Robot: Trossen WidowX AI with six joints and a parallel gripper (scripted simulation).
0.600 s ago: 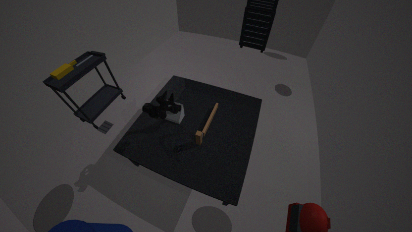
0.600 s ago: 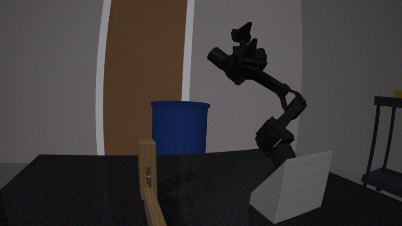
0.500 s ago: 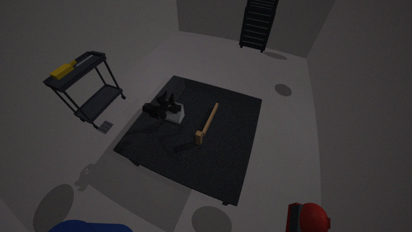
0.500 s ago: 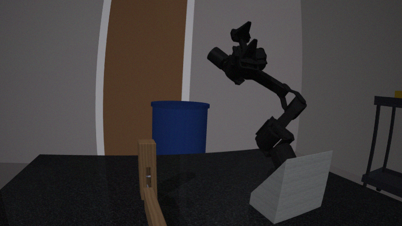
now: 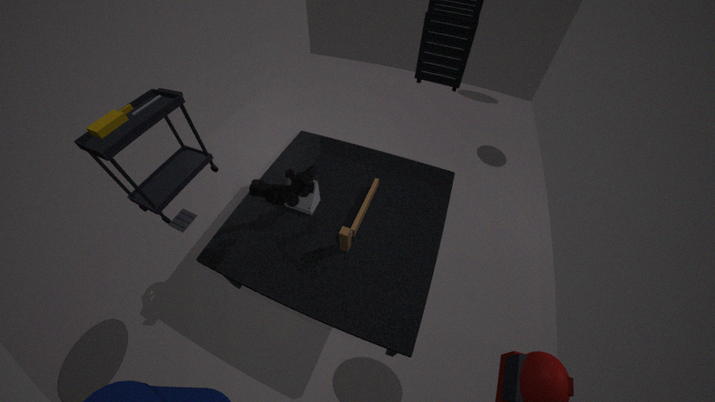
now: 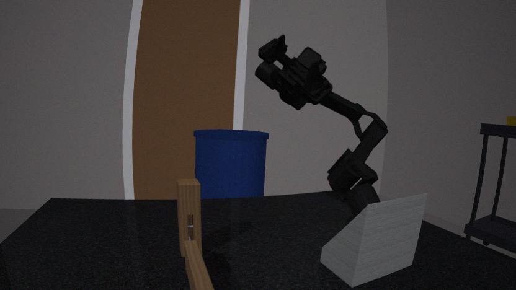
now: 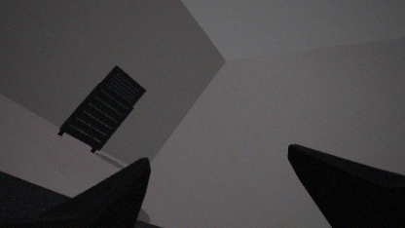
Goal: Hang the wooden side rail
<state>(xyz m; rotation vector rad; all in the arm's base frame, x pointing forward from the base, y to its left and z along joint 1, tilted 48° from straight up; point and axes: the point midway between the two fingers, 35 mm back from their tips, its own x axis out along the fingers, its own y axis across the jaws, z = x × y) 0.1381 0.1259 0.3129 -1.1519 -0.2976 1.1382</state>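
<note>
Right now my gripper tip is 19 cm short of the wooden headboard post, 13 cm to the left of it and 39 cm above it.
</note>
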